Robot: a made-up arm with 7 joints. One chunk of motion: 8 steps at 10 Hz.
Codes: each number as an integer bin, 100 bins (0 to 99) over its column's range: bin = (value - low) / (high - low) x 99, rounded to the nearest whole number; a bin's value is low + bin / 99 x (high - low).
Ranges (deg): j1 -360..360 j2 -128.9..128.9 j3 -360..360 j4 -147.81..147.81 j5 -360..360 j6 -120.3..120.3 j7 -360..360
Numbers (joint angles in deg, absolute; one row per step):
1: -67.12 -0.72 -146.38 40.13 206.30 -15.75 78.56
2: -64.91 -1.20 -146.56 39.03 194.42 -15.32 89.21
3: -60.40 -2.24 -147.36 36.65 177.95 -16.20 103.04
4: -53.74 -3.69 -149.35 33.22 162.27 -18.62 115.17
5: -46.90 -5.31 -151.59 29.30 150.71 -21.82 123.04
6: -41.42 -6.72 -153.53 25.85 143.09 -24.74 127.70
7: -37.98 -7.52 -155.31 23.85 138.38 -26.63 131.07
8: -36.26 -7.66 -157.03 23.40 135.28 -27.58 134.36
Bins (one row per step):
1: 40 49 29 63 78 43 60
2: 41 49 29 63 76 43 62
3: 41 49 29 62 74 43 64
4: 42 48 29 61 72 42 65
5: 43 47 29 59 70 41 66
6: 44 47 28 58 69 39 67
7: 44 47 28 57 69 39 68
8: 45 47 28 57 68 38 68

